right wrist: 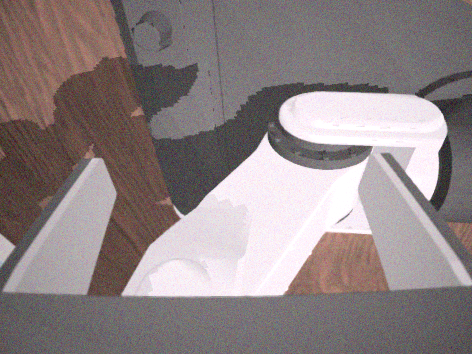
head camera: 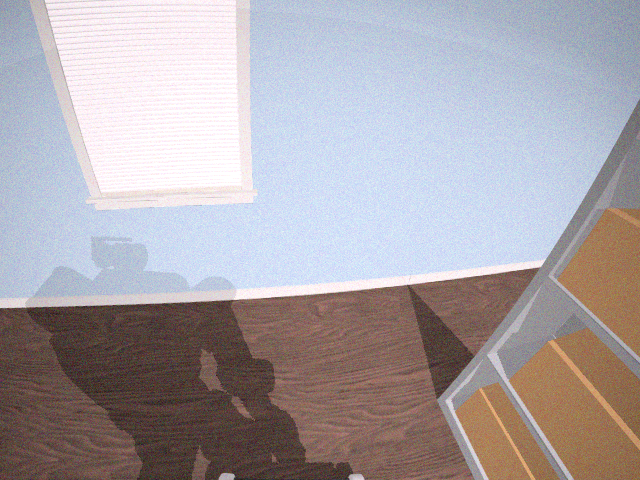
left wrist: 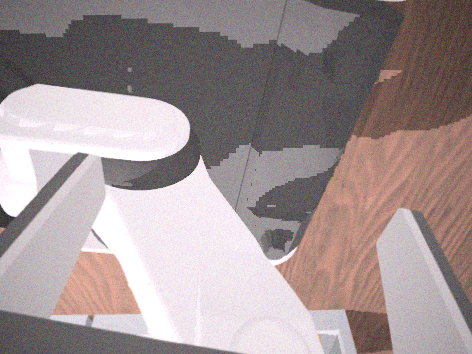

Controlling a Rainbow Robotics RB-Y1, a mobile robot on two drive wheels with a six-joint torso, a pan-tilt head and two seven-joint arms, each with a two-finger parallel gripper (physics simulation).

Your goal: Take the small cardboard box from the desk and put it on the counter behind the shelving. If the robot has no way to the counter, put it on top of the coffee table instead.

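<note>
My left gripper (left wrist: 246,201) is open and empty; its spread fingers hang over my own white arm or body parts and dark base. My right gripper (right wrist: 236,173) is open and empty in the same way on the other side. Grey shelving (head camera: 565,242) stands at the right in the head view, tilted in the picture, with brown cardboard boxes (head camera: 610,268) (head camera: 594,382) on its shelves. The small box on the desk, the desk, the counter and the coffee table do not show in these views.
A light blue wall (head camera: 413,155) with a white-blinded window (head camera: 155,103) rises ahead, with a white baseboard (head camera: 320,290) along its foot. My shadow falls on the dark wood floor (head camera: 351,351) and the wall. The near shelving corner reaches the floor at the right.
</note>
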